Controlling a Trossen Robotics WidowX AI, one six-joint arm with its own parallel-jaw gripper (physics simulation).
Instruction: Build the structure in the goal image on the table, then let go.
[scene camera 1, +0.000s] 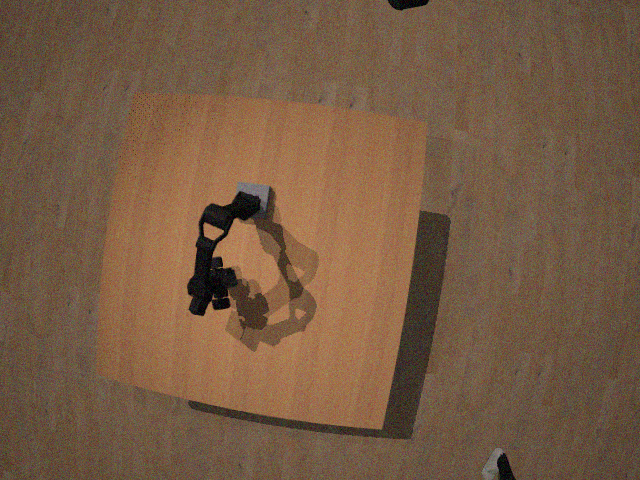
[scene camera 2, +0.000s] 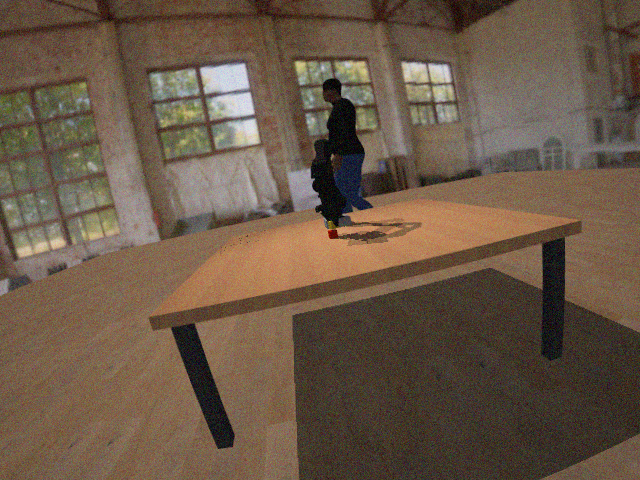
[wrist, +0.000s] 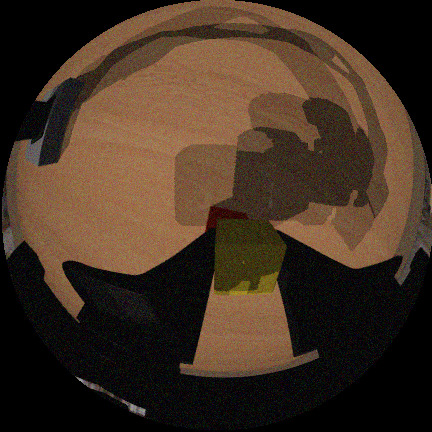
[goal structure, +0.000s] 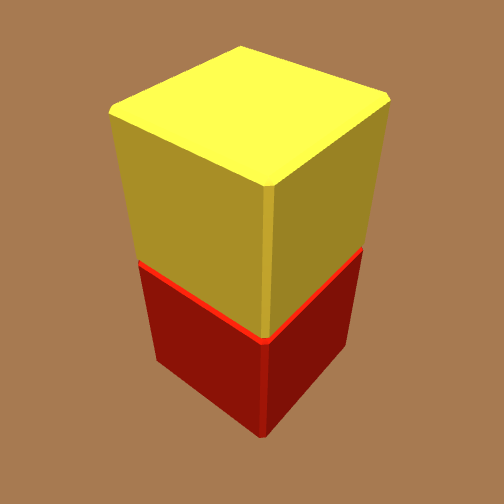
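Seen in the pictures: gripper, fingertip midpoint: (scene camera 2: 335, 226) (wrist: 243, 235); arm's base at its link origin: (scene camera 1: 250, 204).
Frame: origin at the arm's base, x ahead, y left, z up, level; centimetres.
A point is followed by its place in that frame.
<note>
A yellow cube (scene camera 2: 331, 224) @[x 30.5, y -13.4, z 1.9 cm] (wrist: 247, 255) @[x 28.5, y -11.1, z 3.2 cm] is held between the fingers of my gripper (scene camera 1: 221, 283) @[x 28.8, y -11.3, z 0.5 cm] (scene camera 2: 331, 221) @[x 28.8, y -11.3, z 0.5 cm] (wrist: 243, 235) @[x 28.8, y -11.3, z 0.5 cm], which is shut on it and points down. A red cube (scene camera 2: 332, 234) (wrist: 223, 218) sits on the table (scene camera 1: 336, 206) @[x 2.1, y 32.4, z -4.2 cm] (scene camera 2: 268, 268) @[x 51.5, y -44.4, z -4.3 cm] (wrist: 125, 150) @[x 17.8, y -6.8, z -4.3 cm]. In scene camera 2 the yellow cube shows right above the red cube; whether they touch I cannot tell. In the wrist view the yellow cube covers part of the red cube, whose dark upper edge shows past the far left side. Both cubes are hidden under the arm in scene camera 1.
The grey arm base (scene camera 1: 264, 195) @[x -3.2, y 5.4, z -0.1 cm] (scene camera 2: 344, 221) @[x 5.0, y 1.7, z -2.1 cm] (wrist: 56, 125) @[x 4.2, y -1.9, z -2.2 cm] stands on the table, off to the left in the wrist view. The arm's dark shadows fall across the table beside the cubes. A person (scene camera 2: 343, 124) in a black top and blue trousers stands beyond the table.
</note>
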